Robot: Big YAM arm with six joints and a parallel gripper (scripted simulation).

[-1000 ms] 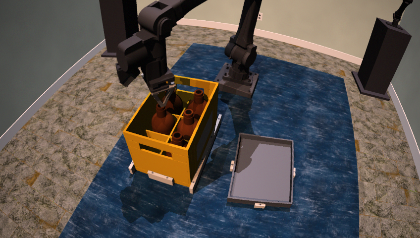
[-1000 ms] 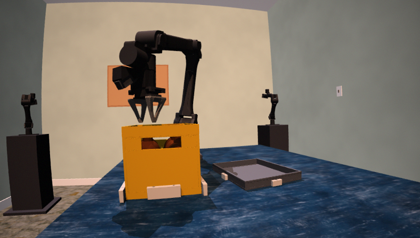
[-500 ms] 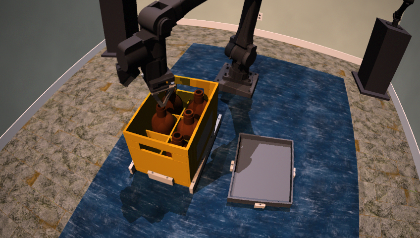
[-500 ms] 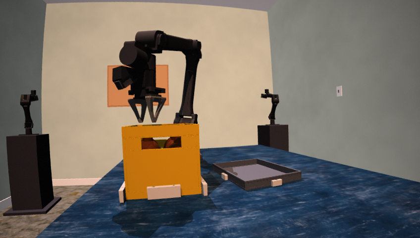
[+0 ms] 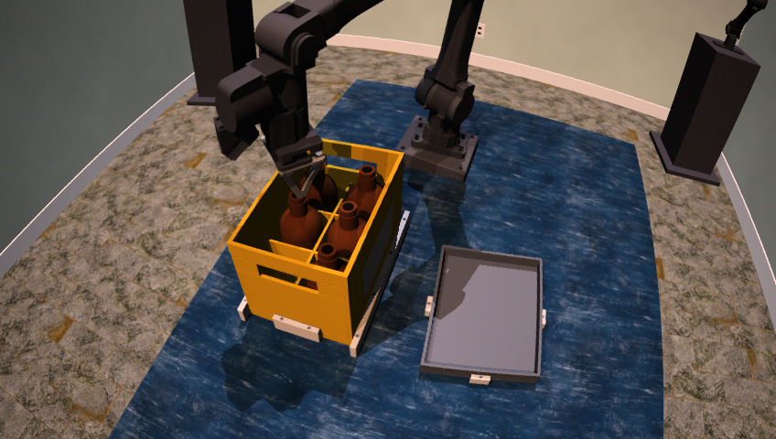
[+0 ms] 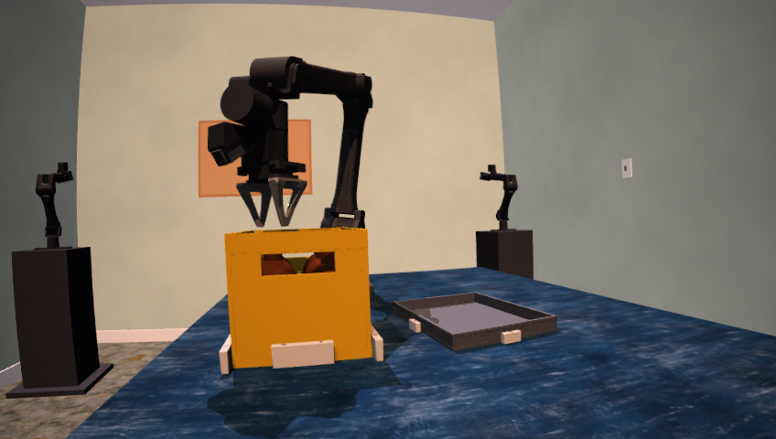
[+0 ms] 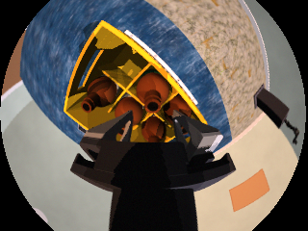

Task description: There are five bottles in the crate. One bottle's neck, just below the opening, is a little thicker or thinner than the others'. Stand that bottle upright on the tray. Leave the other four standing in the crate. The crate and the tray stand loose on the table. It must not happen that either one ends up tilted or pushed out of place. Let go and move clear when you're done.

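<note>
Now: hand 110 mm above the orange crate and 40 mm to the right of it. Round my hand: dark grey tray (320 mm to the left, 180 mm below, 50 mm ahead).
</note>
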